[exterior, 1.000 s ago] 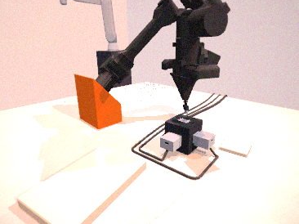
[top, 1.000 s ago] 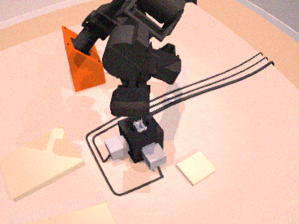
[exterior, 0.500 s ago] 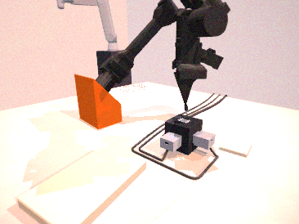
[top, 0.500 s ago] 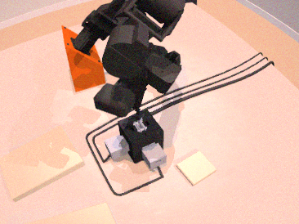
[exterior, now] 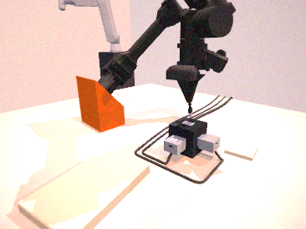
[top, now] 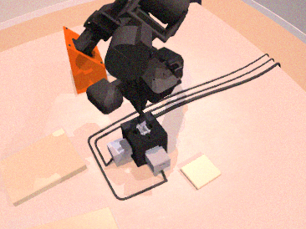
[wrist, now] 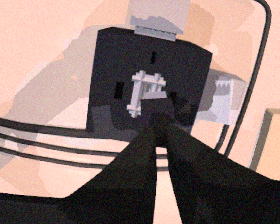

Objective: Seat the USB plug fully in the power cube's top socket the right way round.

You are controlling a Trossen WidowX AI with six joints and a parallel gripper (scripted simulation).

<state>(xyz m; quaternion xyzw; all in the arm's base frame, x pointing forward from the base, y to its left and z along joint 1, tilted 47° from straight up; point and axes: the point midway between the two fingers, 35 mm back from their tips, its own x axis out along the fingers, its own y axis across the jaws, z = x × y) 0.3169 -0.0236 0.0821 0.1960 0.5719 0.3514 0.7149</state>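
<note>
My gripper tip is now 2 cm above the USB plug.
</note>
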